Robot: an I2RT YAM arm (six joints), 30 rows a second.
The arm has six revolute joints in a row. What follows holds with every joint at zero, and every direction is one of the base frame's. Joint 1 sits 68.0 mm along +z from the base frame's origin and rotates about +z. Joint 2 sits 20.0 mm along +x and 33.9 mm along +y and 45.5 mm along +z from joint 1 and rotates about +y. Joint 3 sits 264.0 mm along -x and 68.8 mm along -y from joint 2 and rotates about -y. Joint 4 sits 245.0 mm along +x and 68.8 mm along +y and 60.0 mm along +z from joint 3 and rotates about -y. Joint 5 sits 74.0 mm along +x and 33.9 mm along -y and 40.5 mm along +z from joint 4 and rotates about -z. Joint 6 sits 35.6 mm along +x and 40.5 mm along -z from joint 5 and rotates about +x. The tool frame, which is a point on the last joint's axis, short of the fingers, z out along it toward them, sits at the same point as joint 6; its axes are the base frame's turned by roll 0.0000, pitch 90.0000 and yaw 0.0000 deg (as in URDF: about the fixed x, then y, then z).
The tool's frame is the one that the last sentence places.
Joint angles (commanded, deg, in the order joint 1, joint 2, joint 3, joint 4, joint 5, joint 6), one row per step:
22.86, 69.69, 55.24, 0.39, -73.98, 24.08
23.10, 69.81, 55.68, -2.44, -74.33, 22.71
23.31, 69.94, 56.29, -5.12, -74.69, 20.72
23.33, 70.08, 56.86, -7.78, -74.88, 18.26
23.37, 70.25, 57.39, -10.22, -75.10, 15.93
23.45, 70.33, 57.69, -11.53, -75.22, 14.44
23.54, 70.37, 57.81, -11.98, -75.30, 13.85
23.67, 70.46, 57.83, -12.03, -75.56, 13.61
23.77, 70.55, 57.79, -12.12, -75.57, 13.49
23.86, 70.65, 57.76, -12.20, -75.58, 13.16
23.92, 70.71, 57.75, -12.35, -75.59, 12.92
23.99, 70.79, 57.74, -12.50, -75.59, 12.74
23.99, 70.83, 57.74, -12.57, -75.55, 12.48
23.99, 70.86, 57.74, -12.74, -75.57, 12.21
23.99, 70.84, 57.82, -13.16, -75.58, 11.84
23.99, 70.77, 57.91, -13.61, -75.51, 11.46
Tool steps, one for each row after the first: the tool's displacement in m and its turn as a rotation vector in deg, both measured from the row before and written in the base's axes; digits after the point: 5 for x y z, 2 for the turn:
-0.00117, 0.00076, -0.00188, -0.71, 0.99, 0.68
-0.00108, 0.00064, -0.00067, -0.48, 0.10, 0.71
-0.00062, -0.00014, -0.00090, -0.44, -0.35, 0.42
-0.00060, -0.00002, -0.00090, -0.37, -0.35, 0.47
-0.00053, 0.00018, -0.00033, -0.14, -0.44, 0.34
-0.00031, 0.00032, -0.00005, -0.02, -0.23, 0.22
-0.00016, 0.00062, -0.00026, 0.09, -0.08, 0.39
0.00000, 0.00050, -0.00072, -0.06, 0.09, 0.12
0.00007, 0.00048, -0.00069, -0.02, -0.13, 0.13
-0.00003, 0.00029, -0.00050, -0.04, -0.03, 0.09
0.00002, 0.00036, -0.00059, -0.06, 0.04, 0.09
0.00012, 0.00005, -0.00027, -0.01, -0.16, -0.01
-0.00001, 0.00000, -0.00034, -0.02, -0.08, 0.05
-0.00028, -0.00012, 0.00000, -0.06, -0.07, 0.05
-0.00042, -0.00020, 0.00020, -0.07, -0.12, -0.02

